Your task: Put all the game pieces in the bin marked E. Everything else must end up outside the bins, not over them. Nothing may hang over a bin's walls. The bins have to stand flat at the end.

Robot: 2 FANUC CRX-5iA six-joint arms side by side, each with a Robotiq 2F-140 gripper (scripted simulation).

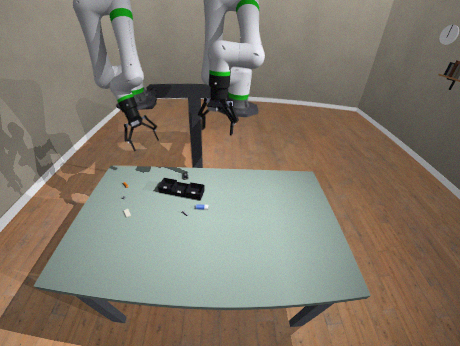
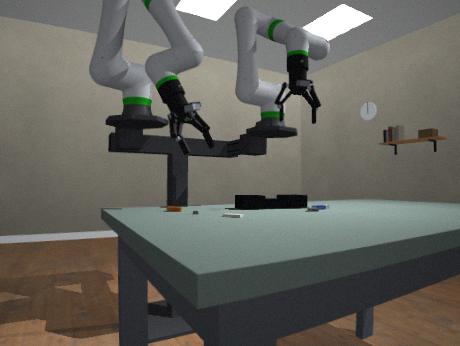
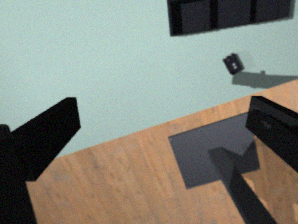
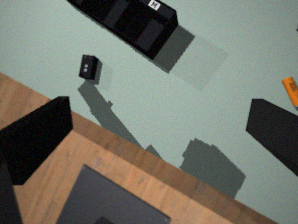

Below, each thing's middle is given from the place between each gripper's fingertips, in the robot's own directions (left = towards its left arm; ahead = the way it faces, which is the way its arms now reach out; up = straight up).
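Joined black bins (image 2: 245,202): from my right hand (image 2: 200,150), 24 cm to the left, 13 cm ahead, 20 cm below.
Joined black bins again: from my left hand (image 2: 297,122), 10 cm ahead, 19 cm to the right, 34 cm below.
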